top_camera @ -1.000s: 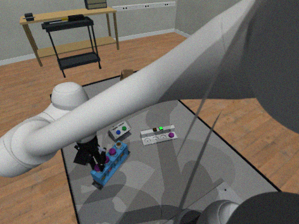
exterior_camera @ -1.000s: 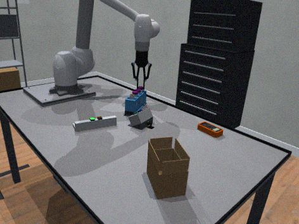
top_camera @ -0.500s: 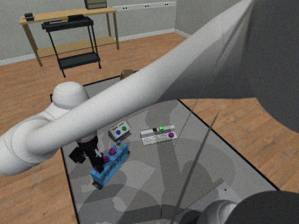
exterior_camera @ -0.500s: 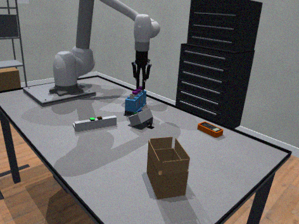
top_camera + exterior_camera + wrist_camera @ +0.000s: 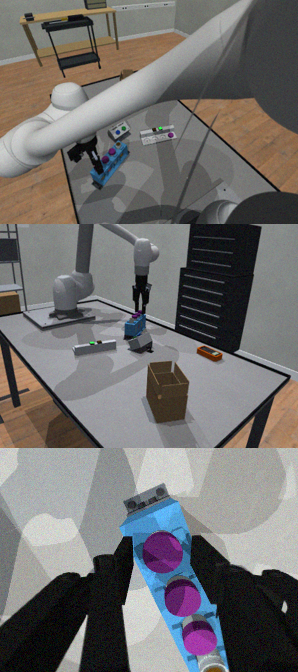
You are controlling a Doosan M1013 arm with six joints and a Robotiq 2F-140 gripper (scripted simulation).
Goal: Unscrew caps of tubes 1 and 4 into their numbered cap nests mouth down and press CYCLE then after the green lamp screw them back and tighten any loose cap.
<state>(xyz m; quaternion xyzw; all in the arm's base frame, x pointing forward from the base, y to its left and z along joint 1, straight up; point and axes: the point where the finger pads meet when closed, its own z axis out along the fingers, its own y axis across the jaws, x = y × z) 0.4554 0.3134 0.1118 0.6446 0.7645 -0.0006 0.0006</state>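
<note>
Now: the purple cap 3 cm below my hand. Round my hand: grey key housing (23 cm ahead, 19 cm to the right, 9 cm below); then green ready key (22 cm ahead, 21 cm to the right, 8 cm below); then blue cycle key (21 cm ahead, 17 cm to the right, 8 cm below).
</note>
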